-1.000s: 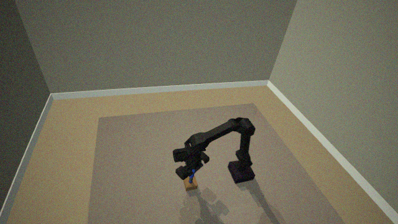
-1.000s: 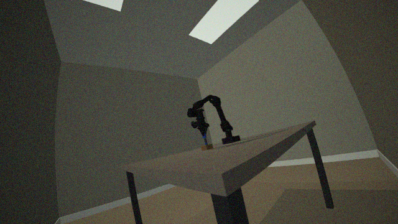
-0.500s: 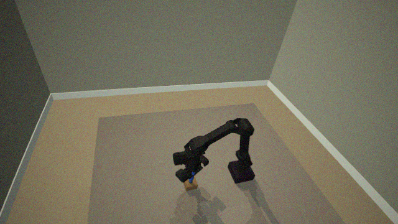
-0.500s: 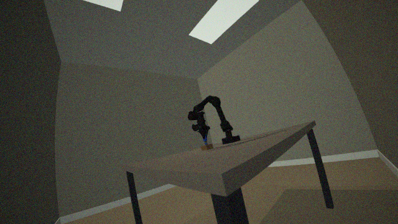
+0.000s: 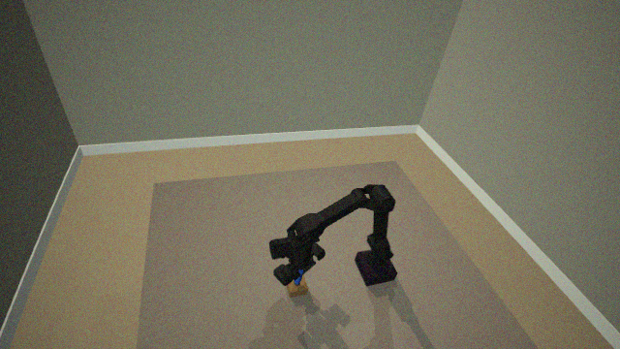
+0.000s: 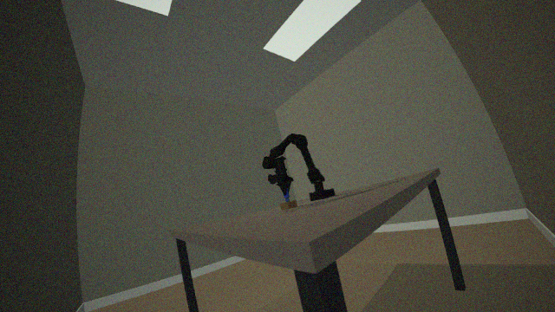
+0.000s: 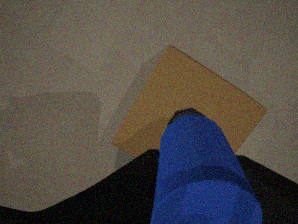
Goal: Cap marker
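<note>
My gripper tip is 10 mm below the blue cap. Round my gripper tip: holder block 60 mm below.
</note>
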